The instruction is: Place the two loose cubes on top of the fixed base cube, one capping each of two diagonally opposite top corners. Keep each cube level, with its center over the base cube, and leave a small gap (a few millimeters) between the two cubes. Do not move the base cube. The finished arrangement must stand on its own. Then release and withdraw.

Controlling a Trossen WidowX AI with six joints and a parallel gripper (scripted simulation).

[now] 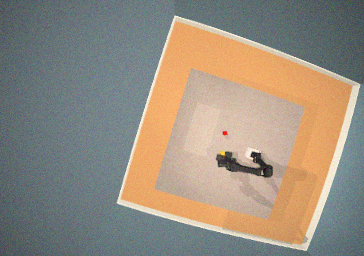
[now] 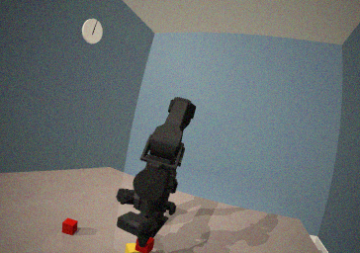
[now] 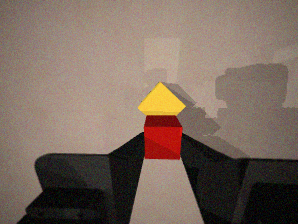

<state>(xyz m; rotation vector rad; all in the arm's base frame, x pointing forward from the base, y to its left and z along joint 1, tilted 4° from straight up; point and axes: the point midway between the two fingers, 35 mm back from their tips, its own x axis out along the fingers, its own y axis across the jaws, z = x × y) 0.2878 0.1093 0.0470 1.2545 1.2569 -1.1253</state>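
Now: gripper tip 40 mm above the yellow base cube and 20 mm to the left of it.
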